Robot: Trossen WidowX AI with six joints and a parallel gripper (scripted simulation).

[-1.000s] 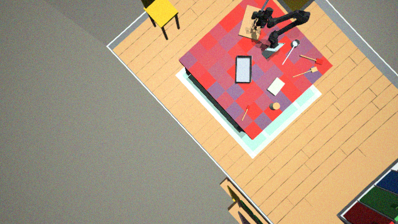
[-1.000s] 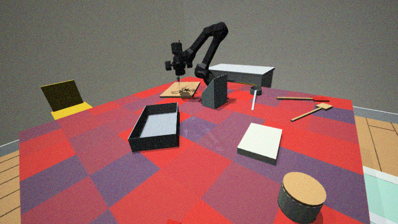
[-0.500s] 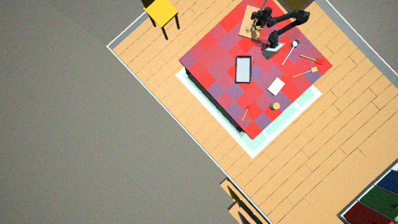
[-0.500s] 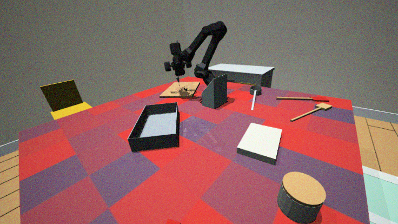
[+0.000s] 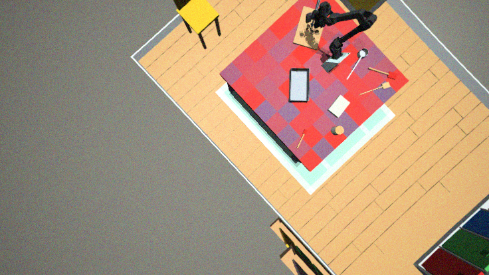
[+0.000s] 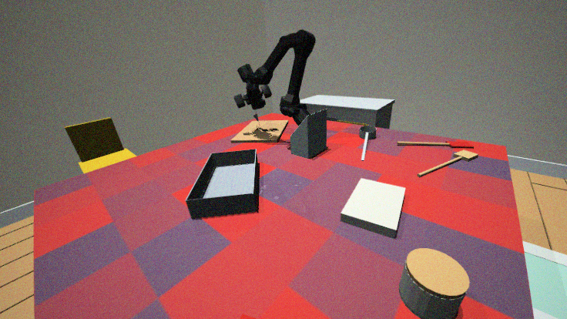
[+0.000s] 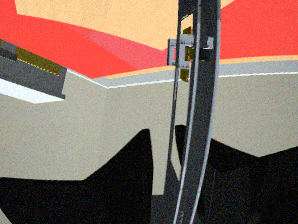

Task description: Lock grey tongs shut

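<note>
Right now the wooden board is 15 cm below my gripper tip, 5 cm to the left of it and 1 cm behind it. The rest, counted from my gripper tip: white block (81 cm to the left, 24 cm ahead, 15 cm below); then grey roasting tin (43 cm ahead, 42 cm to the left, 13 cm below).
</note>
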